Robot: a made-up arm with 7 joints. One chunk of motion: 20 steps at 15 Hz.
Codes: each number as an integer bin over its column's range. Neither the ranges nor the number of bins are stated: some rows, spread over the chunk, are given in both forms.
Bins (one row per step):
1: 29 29 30 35 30 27 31
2: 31 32 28 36 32 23 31
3: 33 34 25 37 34 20 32
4: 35 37 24 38 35 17 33
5: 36 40 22 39 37 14 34
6: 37 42 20 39 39 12 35
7: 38 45 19 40 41 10 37
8: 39 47 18 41 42 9 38
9: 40 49 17 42 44 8 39
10: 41 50 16 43 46 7 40
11: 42 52 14 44 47 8 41
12: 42 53 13 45 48 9 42
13: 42 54 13 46 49 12 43
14: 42 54 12 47 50 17 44
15: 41 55 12 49 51 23 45
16: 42 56 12 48 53 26 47
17: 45 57 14 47 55 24 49
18: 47 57 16 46 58 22 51
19: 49 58 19 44 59 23 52
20: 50 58 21 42 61 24 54
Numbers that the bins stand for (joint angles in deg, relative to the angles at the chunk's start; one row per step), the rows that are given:
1: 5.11 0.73 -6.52 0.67 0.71 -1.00 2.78
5: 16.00 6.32 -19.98 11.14 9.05 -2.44 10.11
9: 22.22 10.89 -28.40 19.00 17.38 -3.11 22.33
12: 25.33 12.92 -35.13 26.86 22.14 -3.00 29.67
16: 25.33 14.44 -36.81 34.71 28.10 -1.11 41.89
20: 37.78 15.46 -21.67 19.00 37.62 -1.33 59.00
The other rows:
2: 8.22 2.25 -9.89 3.29 3.10 -1.44 2.78
3: 11.33 3.27 -14.94 5.90 5.48 -1.78 5.22
4: 14.44 4.79 -16.62 8.52 6.67 -2.11 7.67
6: 17.56 7.33 -23.35 11.14 11.43 -2.67 12.56
7: 19.11 8.86 -25.03 13.76 13.81 -2.89 17.44
8: 20.67 9.87 -26.71 16.38 15.00 -3.00 19.89
10: 23.78 11.40 -30.08 21.62 19.76 -3.22 24.78
11: 25.33 12.41 -33.44 24.24 20.95 -3.11 27.22
13: 25.33 13.43 -35.13 29.48 23.33 -2.67 32.11
14: 25.33 13.43 -36.81 32.10 24.52 -2.11 34.56
15: 23.78 13.94 -36.81 37.33 25.71 -1.44 37.00
17: 30.00 14.95 -33.44 32.10 30.48 -1.33 46.78
18: 33.11 14.95 -30.08 29.48 34.05 -1.56 51.67
19: 36.22 15.46 -25.03 24.24 35.24 -1.44 54.11

